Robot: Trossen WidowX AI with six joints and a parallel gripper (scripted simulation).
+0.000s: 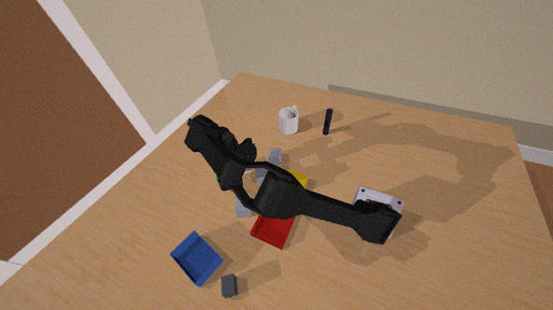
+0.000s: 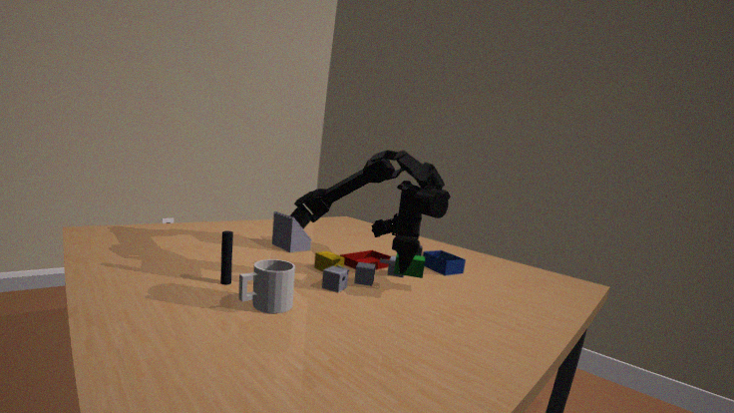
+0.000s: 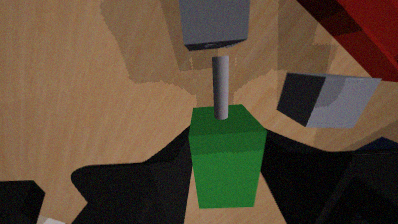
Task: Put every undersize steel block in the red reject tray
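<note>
Now: gripper tip 80 mm past the steel block, 50 mm to the left of it and 20 mm above it. From my gripper tip the other things lie so: red reject tray (180 mm behind, 80 mm to the left, 40 mm below); yellow gauge (160 mm behind, 70 mm to the right, 20 mm below); green gauge (20 mm above, 10 mm to the right, 10 mm behind).
</note>
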